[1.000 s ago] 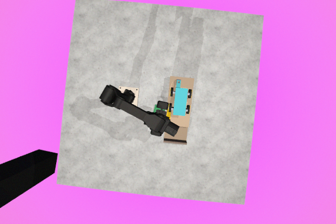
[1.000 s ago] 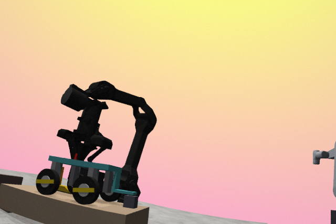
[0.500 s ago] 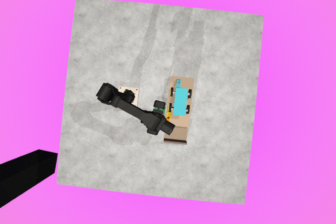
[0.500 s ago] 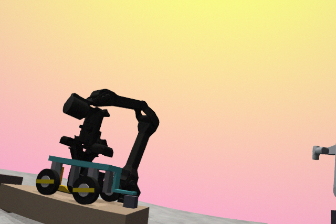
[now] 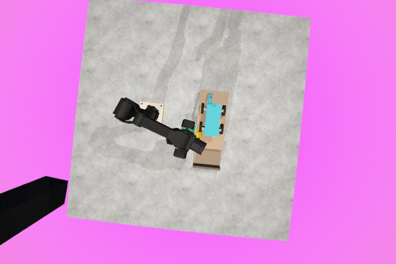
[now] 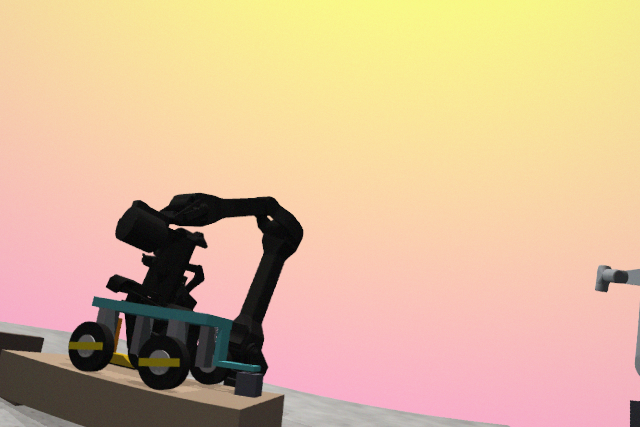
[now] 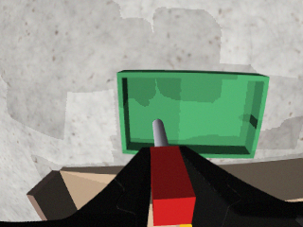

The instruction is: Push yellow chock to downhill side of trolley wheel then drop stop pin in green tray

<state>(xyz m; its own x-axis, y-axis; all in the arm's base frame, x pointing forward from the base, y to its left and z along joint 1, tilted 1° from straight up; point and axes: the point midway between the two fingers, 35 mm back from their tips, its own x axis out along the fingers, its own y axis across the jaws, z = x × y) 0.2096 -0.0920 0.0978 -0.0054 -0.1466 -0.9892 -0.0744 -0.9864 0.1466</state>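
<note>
The green tray is 80 mm below my gripper tip and 20 mm to the left of it. Also, from my gripper tip: yellow chock 70 mm ahead, 40 mm to the left, 10 mm above; then red-headed stop pin right at my gripper tip; then tan ramp 130 mm to the left, 120 mm ahead, 30 mm below.
</note>
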